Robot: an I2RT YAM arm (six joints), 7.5 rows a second.
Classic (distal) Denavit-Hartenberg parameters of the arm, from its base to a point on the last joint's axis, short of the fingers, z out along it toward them. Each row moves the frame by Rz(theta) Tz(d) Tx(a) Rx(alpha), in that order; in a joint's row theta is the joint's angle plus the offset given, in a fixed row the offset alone. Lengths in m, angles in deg.
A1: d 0.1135, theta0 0, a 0.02, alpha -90
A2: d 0, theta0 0, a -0.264, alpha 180
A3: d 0, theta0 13.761, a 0.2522, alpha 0
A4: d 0, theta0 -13.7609, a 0.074, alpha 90
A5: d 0, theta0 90, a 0, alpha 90
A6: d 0.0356, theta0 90, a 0, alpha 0
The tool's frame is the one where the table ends.
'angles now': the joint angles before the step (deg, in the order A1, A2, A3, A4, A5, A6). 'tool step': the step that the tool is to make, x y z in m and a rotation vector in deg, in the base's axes. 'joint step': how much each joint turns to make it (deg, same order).
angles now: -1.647 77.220 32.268 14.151 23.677 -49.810
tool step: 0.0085 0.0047 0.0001 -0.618 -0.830 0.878
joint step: 1.078 2.102 1.147 1.983 0.476 -0.458
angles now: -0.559 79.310 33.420 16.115 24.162 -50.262
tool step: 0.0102 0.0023 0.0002 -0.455 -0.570 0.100
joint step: 0.548 2.506 1.745 1.412 0.612 -0.191
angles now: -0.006 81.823 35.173 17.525 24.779 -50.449
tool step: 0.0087 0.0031 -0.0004 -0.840 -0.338 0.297
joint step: 0.682 2.176 1.444 1.324 0.743 -0.610
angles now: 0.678 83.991 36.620 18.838 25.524 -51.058
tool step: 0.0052 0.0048 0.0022 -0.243 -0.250 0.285
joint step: 0.980 0.898 1.278 -0.190 0.729 0.126
